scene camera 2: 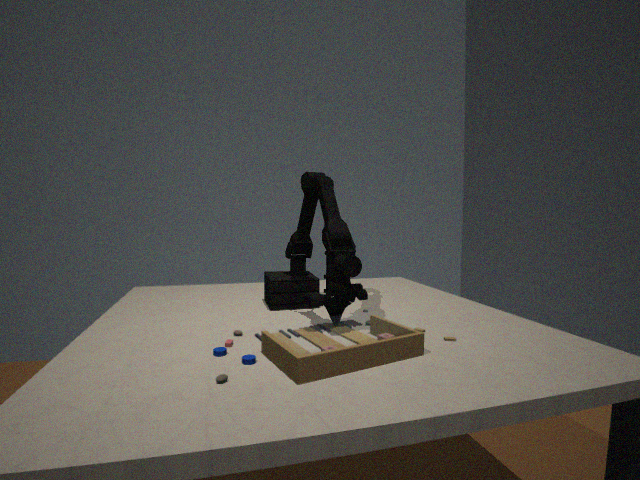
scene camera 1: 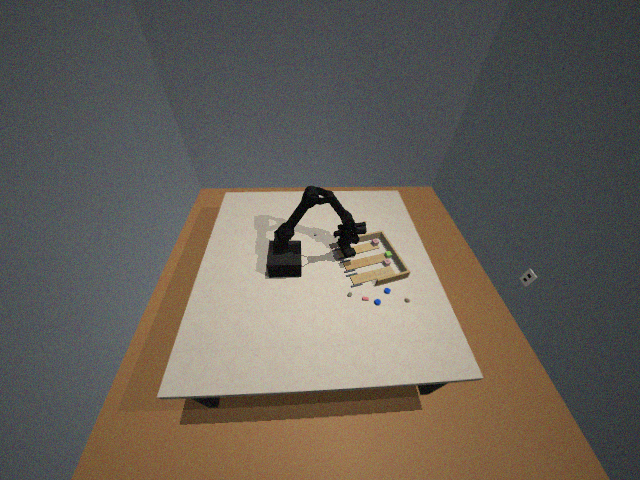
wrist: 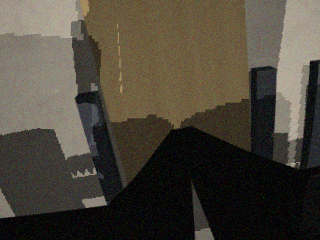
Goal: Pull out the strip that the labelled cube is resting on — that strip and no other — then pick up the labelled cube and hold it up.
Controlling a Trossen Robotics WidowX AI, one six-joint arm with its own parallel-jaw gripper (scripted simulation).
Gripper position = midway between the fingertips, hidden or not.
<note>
I see my gripper (scene camera 2: 335, 326).
My gripper shows as well in the wrist view (wrist: 182, 138).
</note>
